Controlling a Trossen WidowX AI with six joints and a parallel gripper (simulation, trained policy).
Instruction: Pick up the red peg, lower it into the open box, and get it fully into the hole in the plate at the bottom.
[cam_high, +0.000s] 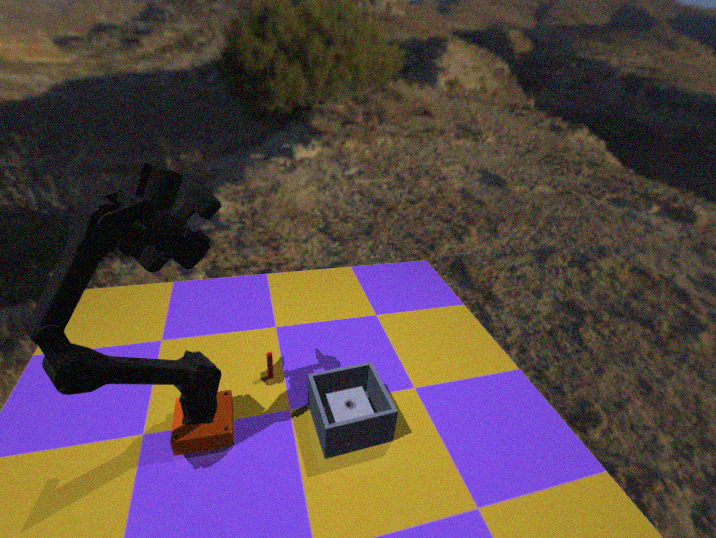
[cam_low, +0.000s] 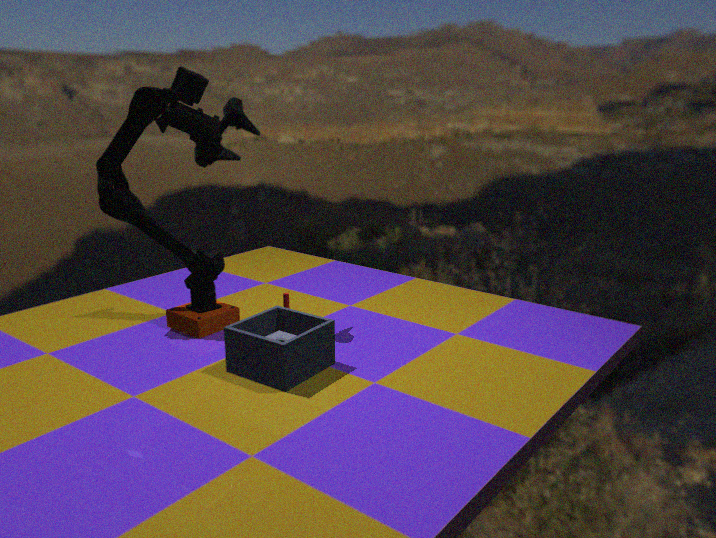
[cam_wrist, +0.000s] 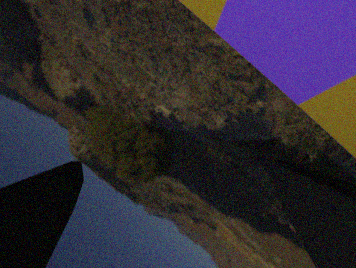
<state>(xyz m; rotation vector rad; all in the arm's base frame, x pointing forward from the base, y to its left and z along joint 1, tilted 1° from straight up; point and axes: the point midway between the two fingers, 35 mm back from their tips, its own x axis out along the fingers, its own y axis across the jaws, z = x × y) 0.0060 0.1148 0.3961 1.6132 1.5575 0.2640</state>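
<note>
My gripper tip is now 380 mm above the red peg, 140 mm short of it and 10 mm to the left of it. The rest, counted from my gripper tip: dark grey box 400 mm below, 320 mm ahead, 180 mm to the right; then light grey plate 380 mm below, 320 mm ahead, 180 mm to the right.
</note>
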